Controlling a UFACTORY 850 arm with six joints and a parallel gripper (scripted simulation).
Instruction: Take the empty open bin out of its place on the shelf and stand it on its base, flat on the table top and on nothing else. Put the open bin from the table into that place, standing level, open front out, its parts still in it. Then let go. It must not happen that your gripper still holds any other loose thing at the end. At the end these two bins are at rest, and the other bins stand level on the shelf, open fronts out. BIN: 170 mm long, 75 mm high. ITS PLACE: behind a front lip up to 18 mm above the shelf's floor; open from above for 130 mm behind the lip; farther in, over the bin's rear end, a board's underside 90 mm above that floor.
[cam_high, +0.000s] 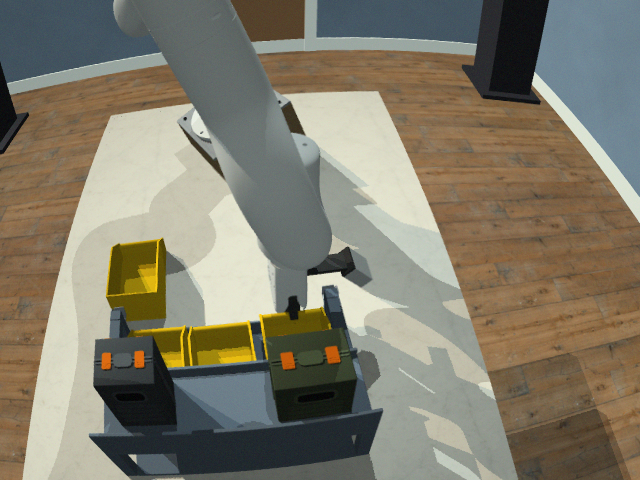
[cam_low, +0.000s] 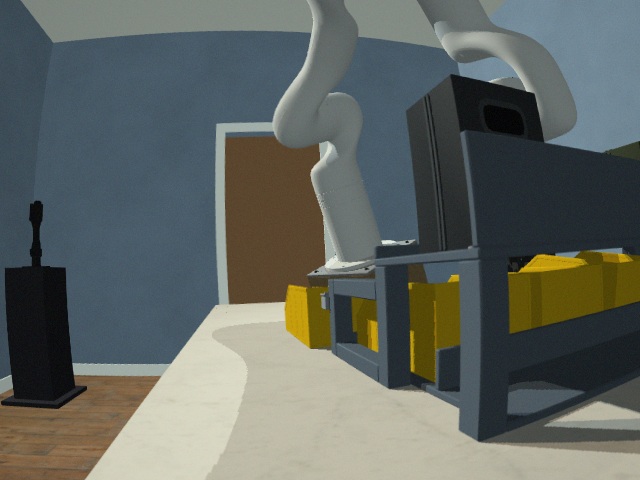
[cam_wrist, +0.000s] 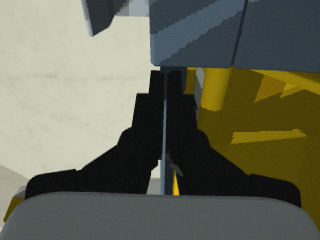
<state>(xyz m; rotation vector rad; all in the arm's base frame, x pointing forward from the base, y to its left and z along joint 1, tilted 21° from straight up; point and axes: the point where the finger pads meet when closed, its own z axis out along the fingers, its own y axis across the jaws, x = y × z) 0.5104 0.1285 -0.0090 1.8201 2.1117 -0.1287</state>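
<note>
The shelf lip is 11 cm to the right of my hand, 3 cm below it and 1 cm ahead of it. The rest, counted from my hand: dark grey case 21 cm to the right, 21 cm ahead, 12 cm above; green case 19 cm ahead, 10 cm above, 2 cm to the left.
</note>
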